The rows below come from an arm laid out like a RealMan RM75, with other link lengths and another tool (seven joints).
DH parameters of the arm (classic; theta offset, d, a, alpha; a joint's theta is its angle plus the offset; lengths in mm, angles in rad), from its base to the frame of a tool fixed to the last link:
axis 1: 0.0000 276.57 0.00 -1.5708
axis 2: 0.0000 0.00 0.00 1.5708
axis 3: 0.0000 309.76 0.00 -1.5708
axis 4: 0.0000 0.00 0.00 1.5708
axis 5: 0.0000 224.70 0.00 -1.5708
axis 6: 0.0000 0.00 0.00 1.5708
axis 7: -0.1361 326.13 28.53 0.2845
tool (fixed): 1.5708 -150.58 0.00 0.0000
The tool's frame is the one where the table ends.
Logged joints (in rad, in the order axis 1, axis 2, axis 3, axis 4, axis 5, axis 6, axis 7), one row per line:
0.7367 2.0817 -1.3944 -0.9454 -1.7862 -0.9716 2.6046
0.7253 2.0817 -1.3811 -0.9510 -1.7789 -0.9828 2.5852
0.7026 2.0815 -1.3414 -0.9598 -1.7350 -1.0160 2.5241
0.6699 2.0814 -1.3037 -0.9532 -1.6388 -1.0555 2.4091
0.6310 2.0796 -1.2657 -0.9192 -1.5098 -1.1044 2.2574
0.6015 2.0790 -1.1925 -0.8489 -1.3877 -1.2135 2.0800
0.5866 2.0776 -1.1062 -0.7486 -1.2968 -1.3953 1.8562
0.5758 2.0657 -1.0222 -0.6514 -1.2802 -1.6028 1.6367
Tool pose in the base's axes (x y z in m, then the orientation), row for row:
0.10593 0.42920 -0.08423 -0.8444 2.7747 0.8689
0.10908 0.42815 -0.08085 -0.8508 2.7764 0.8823
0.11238 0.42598 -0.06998 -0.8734 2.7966 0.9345
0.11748 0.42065 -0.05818 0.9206 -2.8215 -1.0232
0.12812 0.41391 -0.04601 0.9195 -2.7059 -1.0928
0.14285 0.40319 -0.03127 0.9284 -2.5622 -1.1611
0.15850 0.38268 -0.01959 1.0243 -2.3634 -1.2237
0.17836 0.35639 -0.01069 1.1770 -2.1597 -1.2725
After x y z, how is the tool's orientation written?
As a rotation vector, in radians.
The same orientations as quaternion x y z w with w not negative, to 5 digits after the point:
-0.27844 0.91495 0.28652 0.05692
-0.27994 0.91352 0.29030 0.05331
-0.28385 0.90889 0.30371 0.03317
0.29325 -0.89876 -0.32593 0.00114
0.30027 -0.88363 -0.35686 0.04095
0.31215 -0.86147 -0.39039 0.08955
0.35542 -0.82007 -0.42461 0.14443
0.41768 -0.76640 -0.45157 0.18508

